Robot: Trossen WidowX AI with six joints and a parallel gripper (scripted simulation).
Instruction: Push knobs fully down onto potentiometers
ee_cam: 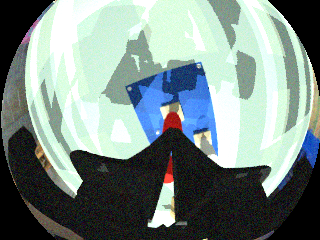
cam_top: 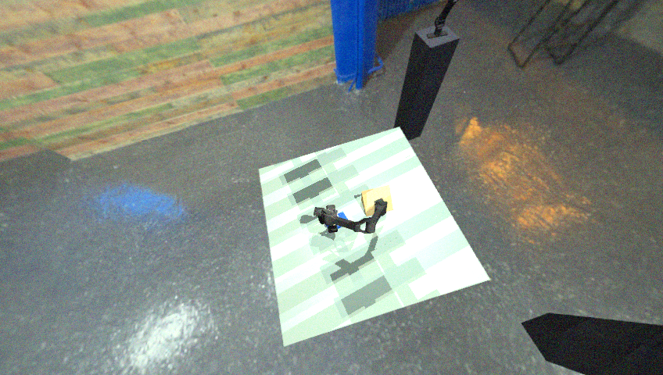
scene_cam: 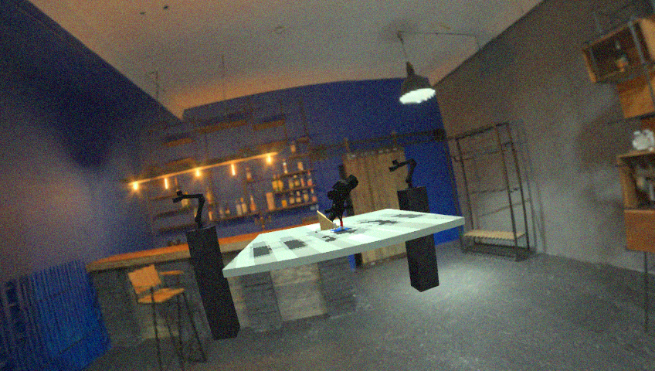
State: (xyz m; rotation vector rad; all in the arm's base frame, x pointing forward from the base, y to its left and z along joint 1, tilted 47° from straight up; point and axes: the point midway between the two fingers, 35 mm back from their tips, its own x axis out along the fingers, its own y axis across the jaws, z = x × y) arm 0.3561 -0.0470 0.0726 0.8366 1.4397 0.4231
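Right now the potentiometer is 3 cm below my gripper tip.
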